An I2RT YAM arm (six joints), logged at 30 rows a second.
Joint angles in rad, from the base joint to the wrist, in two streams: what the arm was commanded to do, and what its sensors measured. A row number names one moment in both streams.
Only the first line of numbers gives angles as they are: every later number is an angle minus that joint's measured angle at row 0.
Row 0, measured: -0.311, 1.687, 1.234, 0.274, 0.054, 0.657
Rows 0 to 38, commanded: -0.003, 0.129, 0.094, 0.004, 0.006, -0.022; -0.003, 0.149, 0.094, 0.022, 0.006, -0.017; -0.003, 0.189, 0.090, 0.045, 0.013, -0.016; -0.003, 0.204, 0.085, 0.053, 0.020, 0.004; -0.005, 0.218, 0.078, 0.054, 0.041, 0.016; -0.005, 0.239, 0.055, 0.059, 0.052, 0.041; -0.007, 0.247, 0.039, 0.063, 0.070, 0.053; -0.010, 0.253, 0.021, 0.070, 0.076, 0.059; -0.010, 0.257, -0.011, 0.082, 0.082, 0.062; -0.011, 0.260, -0.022, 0.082, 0.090, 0.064; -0.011, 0.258, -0.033, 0.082, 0.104, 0.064; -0.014, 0.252, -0.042, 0.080, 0.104, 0.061; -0.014, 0.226, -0.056, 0.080, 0.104, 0.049; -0.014, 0.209, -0.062, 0.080, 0.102, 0.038; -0.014, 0.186, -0.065, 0.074, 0.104, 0.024; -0.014, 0.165, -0.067, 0.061, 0.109, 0.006; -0.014, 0.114, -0.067, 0.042, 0.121, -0.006; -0.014, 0.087, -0.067, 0.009, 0.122, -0.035; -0.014, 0.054, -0.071, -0.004, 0.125, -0.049; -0.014, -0.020, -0.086, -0.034, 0.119, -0.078; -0.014, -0.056, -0.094, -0.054, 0.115, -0.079; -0.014, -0.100, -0.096, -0.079, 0.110, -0.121; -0.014, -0.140, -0.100, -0.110, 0.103, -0.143; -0.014, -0.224, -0.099, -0.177, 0.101, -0.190; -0.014, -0.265, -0.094, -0.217, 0.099, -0.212; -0.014, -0.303, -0.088, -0.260, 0.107, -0.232; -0.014, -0.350, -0.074, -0.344, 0.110, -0.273; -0.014, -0.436, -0.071, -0.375, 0.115, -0.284; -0.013, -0.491, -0.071, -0.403, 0.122, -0.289; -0.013, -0.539, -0.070, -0.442, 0.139, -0.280; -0.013, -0.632, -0.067, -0.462, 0.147, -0.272; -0.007, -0.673, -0.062, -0.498, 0.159, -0.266; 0.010, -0.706, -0.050, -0.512, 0.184, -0.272; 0.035, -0.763, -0.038, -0.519, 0.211, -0.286; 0.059, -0.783, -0.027, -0.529, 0.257, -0.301; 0.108, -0.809, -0.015, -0.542, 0.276, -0.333; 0.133, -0.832, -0.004, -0.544, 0.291, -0.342; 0.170, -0.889, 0.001, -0.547, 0.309, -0.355; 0.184, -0.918, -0.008, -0.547, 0.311, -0.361
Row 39, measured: 0.104, -0.840, -0.050, -0.476, 0.223, -0.284
